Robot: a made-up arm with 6 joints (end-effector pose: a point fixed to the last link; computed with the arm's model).
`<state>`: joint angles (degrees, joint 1 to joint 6).
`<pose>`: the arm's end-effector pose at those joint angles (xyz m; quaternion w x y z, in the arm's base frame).
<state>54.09 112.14 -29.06 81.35 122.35 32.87</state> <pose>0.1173 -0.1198 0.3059 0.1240 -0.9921 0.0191 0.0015</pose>
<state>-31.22 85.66 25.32 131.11 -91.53 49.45</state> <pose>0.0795 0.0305 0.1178 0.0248 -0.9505 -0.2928 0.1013</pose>
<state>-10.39 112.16 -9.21 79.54 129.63 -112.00</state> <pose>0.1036 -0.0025 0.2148 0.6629 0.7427 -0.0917 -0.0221</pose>
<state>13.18 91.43 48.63 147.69 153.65 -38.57</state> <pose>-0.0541 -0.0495 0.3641 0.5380 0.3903 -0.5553 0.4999</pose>
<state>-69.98 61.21 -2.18 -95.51 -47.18 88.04</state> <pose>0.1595 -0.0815 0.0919 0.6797 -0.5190 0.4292 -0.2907</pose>
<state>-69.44 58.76 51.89 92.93 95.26 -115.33</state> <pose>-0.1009 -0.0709 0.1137 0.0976 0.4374 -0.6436 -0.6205</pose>
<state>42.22 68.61 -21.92 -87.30 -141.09 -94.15</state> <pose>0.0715 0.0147 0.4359 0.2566 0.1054 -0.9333 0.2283</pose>
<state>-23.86 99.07 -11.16 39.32 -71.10 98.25</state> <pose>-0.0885 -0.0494 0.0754 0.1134 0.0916 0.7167 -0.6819</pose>
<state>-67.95 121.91 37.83 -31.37 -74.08 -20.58</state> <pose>-0.0266 -0.1717 0.1683 0.4117 0.3361 -0.7686 -0.3561</pose>
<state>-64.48 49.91 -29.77 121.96 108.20 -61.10</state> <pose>0.0708 -0.0514 0.1653 0.5500 -0.5495 0.6117 -0.1460</pose>
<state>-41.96 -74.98 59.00 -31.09 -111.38 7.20</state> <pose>0.1127 0.0729 0.1525 0.4323 0.7683 0.2619 0.3928</pose>
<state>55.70 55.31 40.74 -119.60 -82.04 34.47</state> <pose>-0.0079 -0.0091 0.5098 0.5331 0.3445 -0.3218 0.7026</pose>
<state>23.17 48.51 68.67 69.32 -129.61 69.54</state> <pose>0.0126 -0.1161 0.2291 0.0203 0.9965 0.0596 -0.0542</pose>
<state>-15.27 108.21 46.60 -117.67 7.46 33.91</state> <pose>0.0136 -0.2213 0.1321 0.3040 0.6925 -0.2752 -0.5935</pose>
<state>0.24 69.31 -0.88 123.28 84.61 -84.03</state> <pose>-0.0046 -0.1748 0.2771 0.0366 -0.6369 0.7594 -0.1278</pose>
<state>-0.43 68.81 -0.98 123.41 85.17 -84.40</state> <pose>-0.0038 -0.1738 0.2757 0.0383 -0.6369 0.7596 -0.1262</pose>
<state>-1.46 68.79 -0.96 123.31 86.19 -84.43</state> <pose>-0.0030 -0.1722 0.2740 0.0357 -0.6382 0.7591 -0.1234</pose>
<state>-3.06 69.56 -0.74 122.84 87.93 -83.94</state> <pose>-0.0019 -0.1696 0.2718 0.0260 -0.6418 0.7572 -0.1185</pose>
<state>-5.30 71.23 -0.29 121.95 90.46 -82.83</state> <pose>-0.0004 -0.1658 0.2690 0.0090 -0.6489 0.7527 -0.1112</pose>
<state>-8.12 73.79 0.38 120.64 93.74 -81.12</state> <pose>0.0022 -0.1609 0.2656 0.0145 0.6610 -0.7433 0.1013</pose>
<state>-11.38 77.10 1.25 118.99 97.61 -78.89</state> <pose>0.0060 -0.1548 0.2615 0.0418 0.6790 -0.7275 0.0891</pose>
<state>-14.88 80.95 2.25 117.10 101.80 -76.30</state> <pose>0.0112 -0.1479 0.2565 0.0694 0.7029 -0.7039 0.0749</pose>
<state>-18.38 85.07 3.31 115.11 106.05 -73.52</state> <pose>0.0172 -0.1403 0.2508 0.0939 0.7311 -0.6731 0.0599</pose>
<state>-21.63 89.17 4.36 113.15 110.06 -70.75</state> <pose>0.0235 -0.1326 0.2448 0.1130 0.7609 -0.6374 0.0451</pose>
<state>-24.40 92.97 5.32 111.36 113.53 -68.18</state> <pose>0.0291 -0.1253 0.2391 0.1259 0.7890 -0.6006 0.0314</pose>
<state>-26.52 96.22 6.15 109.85 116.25 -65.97</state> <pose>0.0336 -0.1192 0.2343 0.1335 0.8125 -0.5671 0.0198</pose>
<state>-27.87 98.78 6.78 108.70 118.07 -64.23</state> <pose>0.0366 -0.1150 0.2309 0.1377 0.8297 -0.5408 0.0108</pose>
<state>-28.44 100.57 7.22 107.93 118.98 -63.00</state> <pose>0.0382 -0.1130 0.2290 0.1404 0.8401 -0.5239 0.0047</pose>
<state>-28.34 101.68 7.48 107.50 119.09 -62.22</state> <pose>0.0386 -0.1130 0.2287 0.1427 0.8446 -0.5161 0.0013</pose>
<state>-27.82 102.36 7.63 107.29 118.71 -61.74</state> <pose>0.0382 -0.1144 0.2293 0.1451 0.8453 -0.5142 -0.0002</pose>
